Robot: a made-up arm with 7 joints.
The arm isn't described. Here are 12 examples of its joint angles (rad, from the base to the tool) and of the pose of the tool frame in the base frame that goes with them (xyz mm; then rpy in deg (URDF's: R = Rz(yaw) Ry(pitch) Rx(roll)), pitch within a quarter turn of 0, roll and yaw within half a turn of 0).
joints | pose
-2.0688 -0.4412 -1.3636 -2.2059 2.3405 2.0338 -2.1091 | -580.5 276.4 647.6 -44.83 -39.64 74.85
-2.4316 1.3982 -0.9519 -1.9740 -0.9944 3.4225 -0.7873 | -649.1 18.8 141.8 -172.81 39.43 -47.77
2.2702 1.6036 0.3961 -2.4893 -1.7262 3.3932 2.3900 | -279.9 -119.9 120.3 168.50 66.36 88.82
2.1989 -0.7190 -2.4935 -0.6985 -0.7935 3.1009 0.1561 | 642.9 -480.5 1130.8 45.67 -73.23 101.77
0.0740 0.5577 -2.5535 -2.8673 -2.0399 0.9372 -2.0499 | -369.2 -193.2 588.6 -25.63 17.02 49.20
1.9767 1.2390 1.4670 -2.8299 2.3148 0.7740 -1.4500 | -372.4 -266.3 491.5 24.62 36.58 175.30
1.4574 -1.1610 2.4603 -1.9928 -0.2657 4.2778 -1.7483 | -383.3 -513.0 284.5 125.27 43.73 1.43
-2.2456 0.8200 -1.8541 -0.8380 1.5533 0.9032 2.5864 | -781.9 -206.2 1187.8 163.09 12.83 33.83
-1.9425 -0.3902 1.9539 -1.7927 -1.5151 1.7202 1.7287 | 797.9 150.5 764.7 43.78 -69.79 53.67
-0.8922 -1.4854 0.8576 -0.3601 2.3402 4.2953 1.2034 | -450.3 710.8 706.8 -7.59 3.70 3.64
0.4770 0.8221 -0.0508 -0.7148 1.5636 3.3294 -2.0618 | 842.9 275.4 874.4 85.21 -59.65 108.80
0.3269 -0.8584 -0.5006 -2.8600 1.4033 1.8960 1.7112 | 375.1 -103.9 642.4 83.59 52.30 162.07
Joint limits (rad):
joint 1: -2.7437..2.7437
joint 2: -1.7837..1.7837
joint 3: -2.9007..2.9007
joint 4: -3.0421..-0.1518
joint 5: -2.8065..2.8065
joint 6: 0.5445..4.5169
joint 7: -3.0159..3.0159
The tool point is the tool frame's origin. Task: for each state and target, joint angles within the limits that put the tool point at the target. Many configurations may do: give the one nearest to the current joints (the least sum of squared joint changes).
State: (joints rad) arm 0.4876 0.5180 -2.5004 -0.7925 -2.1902 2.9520 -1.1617
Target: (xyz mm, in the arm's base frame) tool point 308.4 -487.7 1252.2
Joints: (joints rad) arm 0.1772 0.5642 -2.1303 -1.0778 -2.1634 2.7944 -1.1617
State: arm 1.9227 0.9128 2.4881 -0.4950 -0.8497 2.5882 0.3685
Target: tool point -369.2 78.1 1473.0
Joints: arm 2.1274 0.6609 2.3443 -0.9587 -0.9190 2.6217 0.3685
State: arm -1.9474 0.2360 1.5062 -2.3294 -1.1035 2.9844 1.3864
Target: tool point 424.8 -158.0 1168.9
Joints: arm -2.0894 0.6628 2.2017 -1.8118 -1.0960 3.1677 1.3864
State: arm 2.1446 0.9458 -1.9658 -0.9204 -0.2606 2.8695 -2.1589
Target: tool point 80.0 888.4 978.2
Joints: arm 2.0435 1.1192 -1.8543 -1.1258 -0.3114 2.9537 -2.1589
